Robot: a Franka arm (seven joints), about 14 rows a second.
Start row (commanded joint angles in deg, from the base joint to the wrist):
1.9 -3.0 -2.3 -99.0 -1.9 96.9 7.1
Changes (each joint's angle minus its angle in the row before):
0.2 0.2 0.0 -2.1 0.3 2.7 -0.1
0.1 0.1 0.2 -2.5 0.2 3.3 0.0
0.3 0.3 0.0 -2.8 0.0 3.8 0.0
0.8 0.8 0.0 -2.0 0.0 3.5 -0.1
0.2 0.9 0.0 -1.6 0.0 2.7 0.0
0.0 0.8 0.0 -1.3 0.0 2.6 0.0
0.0 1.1 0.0 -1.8 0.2 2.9 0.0
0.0 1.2 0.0 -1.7 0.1 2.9 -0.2
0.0 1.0 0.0 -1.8 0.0 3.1 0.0
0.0 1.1 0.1 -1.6 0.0 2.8 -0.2
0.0 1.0 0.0 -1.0 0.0 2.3 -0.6
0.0 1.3 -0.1 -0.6 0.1 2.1 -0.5
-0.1 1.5 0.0 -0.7 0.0 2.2 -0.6
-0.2 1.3 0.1 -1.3 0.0 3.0 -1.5
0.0 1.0 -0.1 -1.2 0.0 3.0 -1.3
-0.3 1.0 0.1 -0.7 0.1 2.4 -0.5
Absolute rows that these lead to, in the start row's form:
2.1 -2.8 -2.3 -101.1 -1.6 99.6 7.0
2.2 -2.7 -2.1 -103.6 -1.4 102.9 7.0
2.5 -2.4 -2.1 -106.4 -1.4 106.7 7.0
3.3 -1.6 -2.1 -108.4 -1.4 110.2 6.9
3.5 -0.7 -2.1 -110.0 -1.4 112.9 6.9
3.5 0.1 -2.1 -111.3 -1.4 115.5 6.9
3.5 1.2 -2.1 -113.1 -1.2 118.4 6.9
3.5 2.4 -2.1 -114.8 -1.1 121.3 6.7
3.5 3.4 -2.1 -116.6 -1.1 124.4 6.7
3.5 4.5 -2.0 -118.2 -1.1 127.2 6.5
3.5 5.5 -2.0 -119.2 -1.1 129.5 5.9
3.5 6.8 -2.1 -119.8 -1.0 131.6 5.4
3.4 8.3 -2.1 -120.5 -1.0 133.8 4.8
3.2 9.6 -2.0 -121.8 -1.0 136.8 3.3
3.2 10.6 -2.1 -123.0 -1.0 139.8 2.0
2.9 11.6 -2.0 -123.7 -0.9 142.2 1.5

